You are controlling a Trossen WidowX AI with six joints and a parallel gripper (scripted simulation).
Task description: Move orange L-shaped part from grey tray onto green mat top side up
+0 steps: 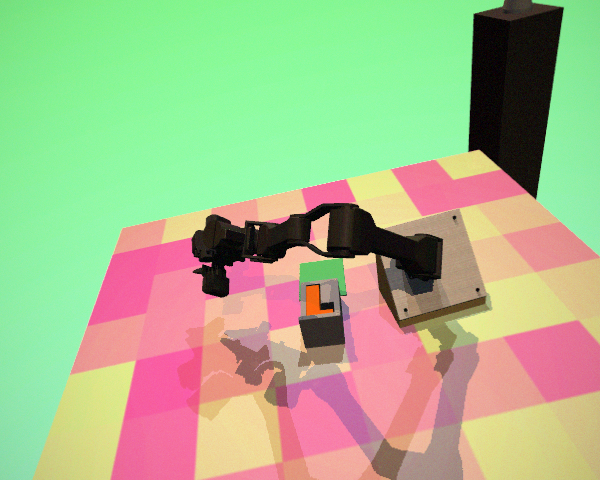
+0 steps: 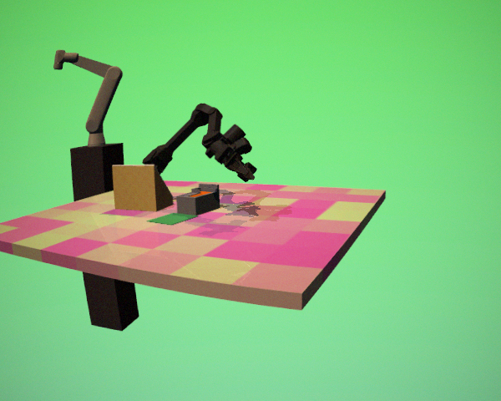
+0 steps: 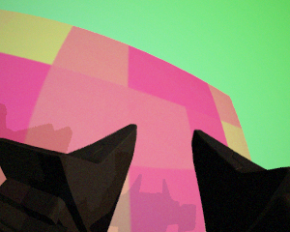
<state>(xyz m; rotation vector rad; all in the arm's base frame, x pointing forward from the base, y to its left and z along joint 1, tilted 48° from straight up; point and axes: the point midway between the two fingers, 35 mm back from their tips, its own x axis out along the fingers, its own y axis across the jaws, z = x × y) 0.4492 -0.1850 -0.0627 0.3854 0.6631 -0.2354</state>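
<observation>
Right now my gripper tip is 250 mm past the orange L-shaped part, 170 mm to the right of it and 110 mm above it. Round my gripper tip: green mat: 290 mm behind, 10 mm to the left, 170 mm below.
</observation>
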